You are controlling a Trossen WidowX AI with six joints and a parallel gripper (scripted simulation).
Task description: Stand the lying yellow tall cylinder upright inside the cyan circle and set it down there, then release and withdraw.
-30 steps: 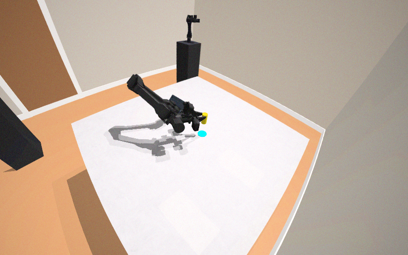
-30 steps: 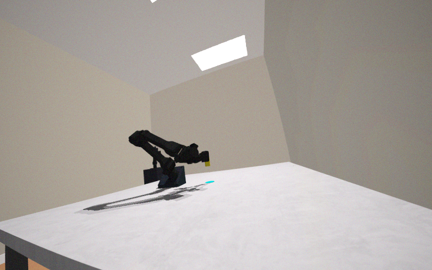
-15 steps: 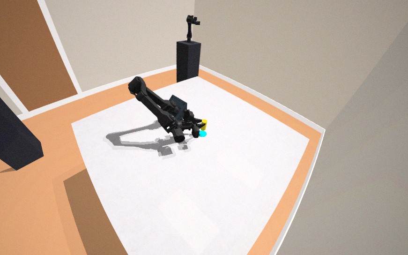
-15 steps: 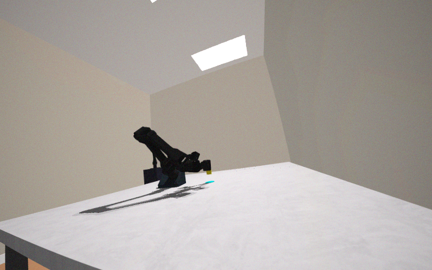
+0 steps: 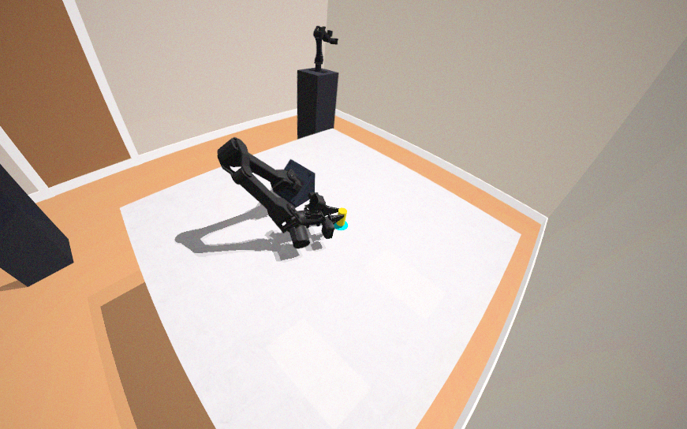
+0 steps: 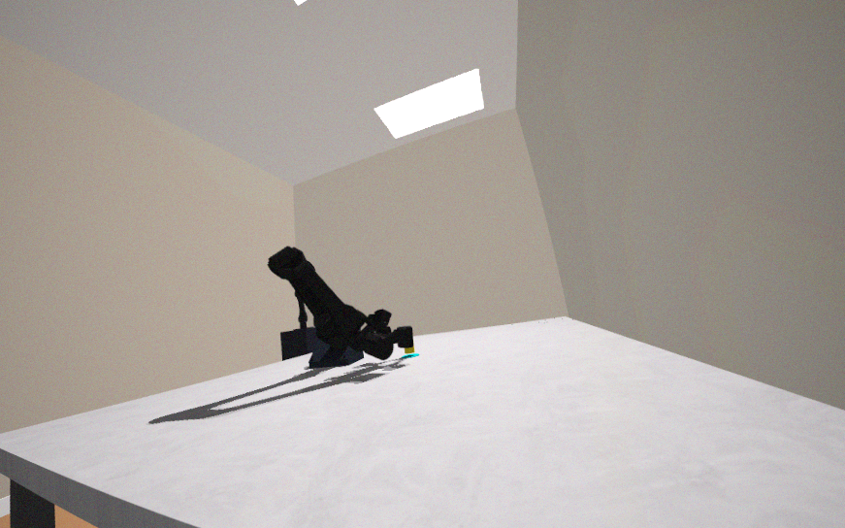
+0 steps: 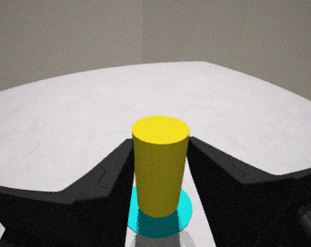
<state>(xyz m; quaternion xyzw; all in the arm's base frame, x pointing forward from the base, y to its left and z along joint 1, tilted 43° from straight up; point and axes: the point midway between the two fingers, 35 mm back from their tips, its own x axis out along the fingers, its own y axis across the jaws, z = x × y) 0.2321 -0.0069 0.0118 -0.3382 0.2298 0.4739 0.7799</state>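
The yellow tall cylinder lies 2 cm below my gripper tip. The rest, counted from my gripper tip: cyan circle (7 cm below).
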